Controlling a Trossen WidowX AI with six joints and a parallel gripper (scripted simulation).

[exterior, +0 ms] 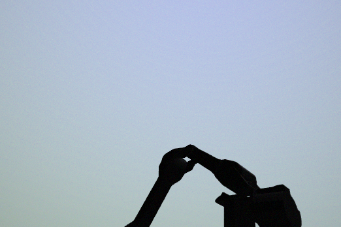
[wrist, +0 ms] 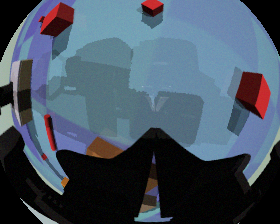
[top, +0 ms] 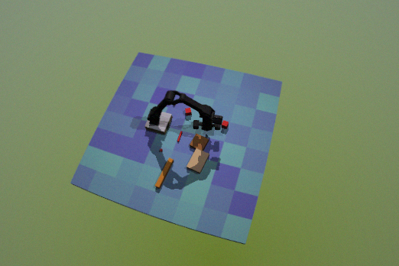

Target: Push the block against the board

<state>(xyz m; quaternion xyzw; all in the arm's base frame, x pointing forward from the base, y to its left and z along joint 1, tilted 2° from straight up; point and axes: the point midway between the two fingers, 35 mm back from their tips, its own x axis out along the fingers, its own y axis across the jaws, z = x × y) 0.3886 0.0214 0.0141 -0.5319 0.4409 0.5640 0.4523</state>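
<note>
My gripper tip is now 100 mm to the left of the dark brown square block, 30 mm past it and 10 mm above it. Also, from my gripper tip: thin red stick 180 mm behind, 80 mm to the right, 10 mm below; tan block 240 mm to the right, 10 mm below; long orange board 380 mm to the right, 200 mm behind, 10 mm below.
</note>
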